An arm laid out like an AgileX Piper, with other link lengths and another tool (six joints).
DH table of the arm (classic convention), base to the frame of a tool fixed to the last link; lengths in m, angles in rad. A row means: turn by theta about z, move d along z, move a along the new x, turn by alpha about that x. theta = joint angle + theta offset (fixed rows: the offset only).
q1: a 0, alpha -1.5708, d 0.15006, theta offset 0
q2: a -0.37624, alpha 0, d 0, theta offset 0.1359
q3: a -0.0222, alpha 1.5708, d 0, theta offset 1.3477
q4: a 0, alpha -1.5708, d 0.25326, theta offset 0
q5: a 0, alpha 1.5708, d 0, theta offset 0
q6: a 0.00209, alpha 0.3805, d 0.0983, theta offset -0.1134
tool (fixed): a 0, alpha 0, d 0.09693, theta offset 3.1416
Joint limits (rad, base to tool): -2.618..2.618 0..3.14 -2.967..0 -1.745..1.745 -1.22..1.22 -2.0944..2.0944
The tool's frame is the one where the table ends.
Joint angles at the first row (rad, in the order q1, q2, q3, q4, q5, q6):
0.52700, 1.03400, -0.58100, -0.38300, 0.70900, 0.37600
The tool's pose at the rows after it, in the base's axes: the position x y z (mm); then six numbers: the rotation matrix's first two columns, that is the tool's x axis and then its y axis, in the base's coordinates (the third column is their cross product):
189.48, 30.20, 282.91, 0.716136, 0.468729, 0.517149, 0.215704, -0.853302, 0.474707
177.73, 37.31, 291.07, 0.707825, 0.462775, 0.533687, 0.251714, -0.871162, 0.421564
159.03, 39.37, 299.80, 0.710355, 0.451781, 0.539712, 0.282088, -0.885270, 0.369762
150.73, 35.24, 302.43, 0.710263, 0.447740, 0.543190, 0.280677, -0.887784, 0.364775
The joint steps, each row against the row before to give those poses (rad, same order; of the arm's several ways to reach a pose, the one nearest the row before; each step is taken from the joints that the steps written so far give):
-0.00004, -0.04700, -0.01801, 0.11303, 0.02699, -0.10605
0.00005, -0.04299, -0.02700, 0.10796, 0.04202, -0.08494
-0.00003, -0.05902, -0.02898, 0.09202, 0.07898, -0.05904
-0.00010, -0.03198, -0.00303, 0.00608, 0.03101, -0.00213

